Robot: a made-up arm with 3 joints. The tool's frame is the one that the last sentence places.
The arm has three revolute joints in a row. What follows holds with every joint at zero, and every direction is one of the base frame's. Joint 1 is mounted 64.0 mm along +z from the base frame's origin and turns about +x. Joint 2 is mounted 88.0 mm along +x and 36.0 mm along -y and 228.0 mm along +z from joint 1 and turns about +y. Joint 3 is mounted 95.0 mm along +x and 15.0 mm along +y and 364.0 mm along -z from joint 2 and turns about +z. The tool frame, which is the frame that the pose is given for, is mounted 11.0 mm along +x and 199.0 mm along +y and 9.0 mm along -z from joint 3; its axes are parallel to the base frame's.
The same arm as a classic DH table. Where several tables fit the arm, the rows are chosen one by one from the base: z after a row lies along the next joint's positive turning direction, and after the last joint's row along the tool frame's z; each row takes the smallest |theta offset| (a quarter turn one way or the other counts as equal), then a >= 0, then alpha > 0; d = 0 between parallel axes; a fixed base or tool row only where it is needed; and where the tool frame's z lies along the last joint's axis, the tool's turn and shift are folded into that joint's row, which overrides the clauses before.
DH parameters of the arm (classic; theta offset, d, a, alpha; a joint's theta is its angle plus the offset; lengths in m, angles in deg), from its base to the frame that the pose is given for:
base (fixed): 90 0.064 0 90
joint 1: 90 0.088 0.228 90
joint 2: 90 -0.021 0.095 90
joint 3: 86.84 0 0.1993 0
tool (fixed): -86.84 -0.373 0 0

